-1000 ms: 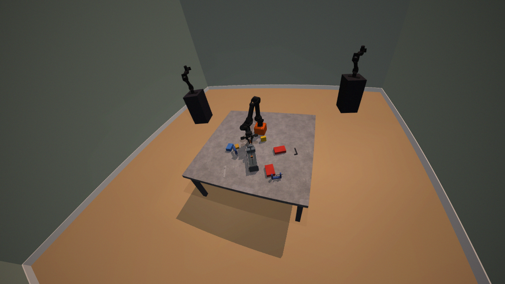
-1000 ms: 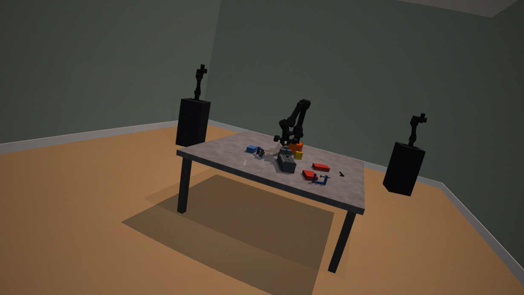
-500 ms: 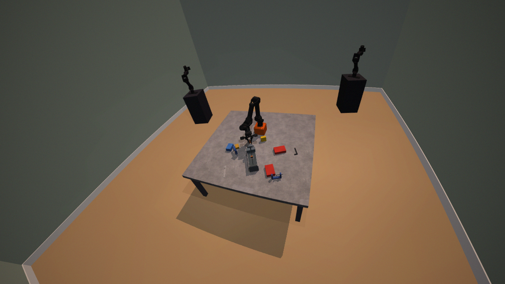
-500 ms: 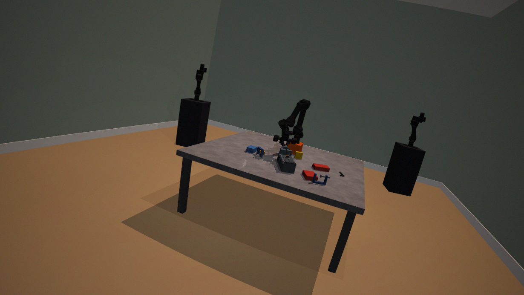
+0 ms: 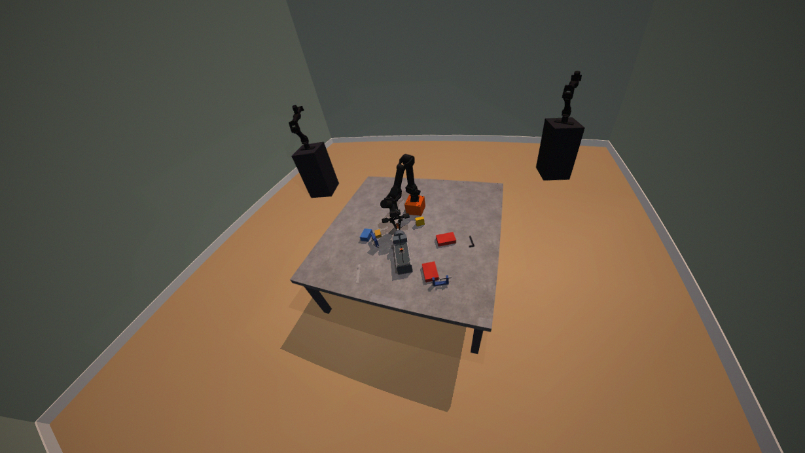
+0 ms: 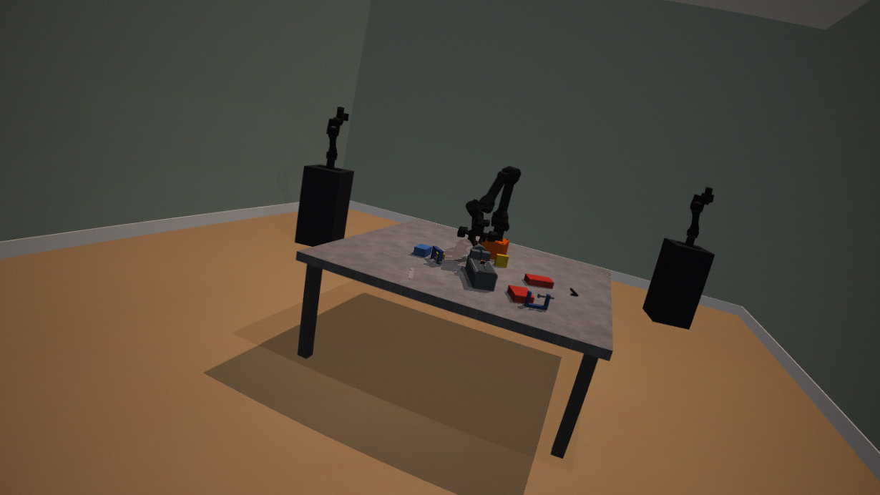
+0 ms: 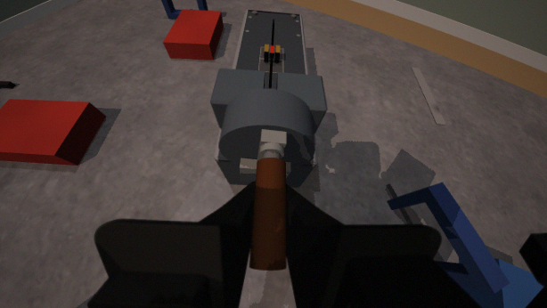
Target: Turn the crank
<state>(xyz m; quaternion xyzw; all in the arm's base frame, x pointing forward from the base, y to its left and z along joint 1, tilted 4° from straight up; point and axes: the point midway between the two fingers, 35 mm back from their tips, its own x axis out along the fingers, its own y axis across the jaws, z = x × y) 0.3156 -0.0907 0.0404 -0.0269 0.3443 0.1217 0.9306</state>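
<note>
Right now my gripper tip is 160 mm short of the red pointer, 40 mm to the right of it and 10 mm above it. Round my gripper tip: yellow cube (160 mm behind, 130 mm to the left, 70 mm below); blue block (260 mm to the right, 80 mm below, 40 mm behind); brown crank handle (20 mm behind, 20 mm above).
</note>
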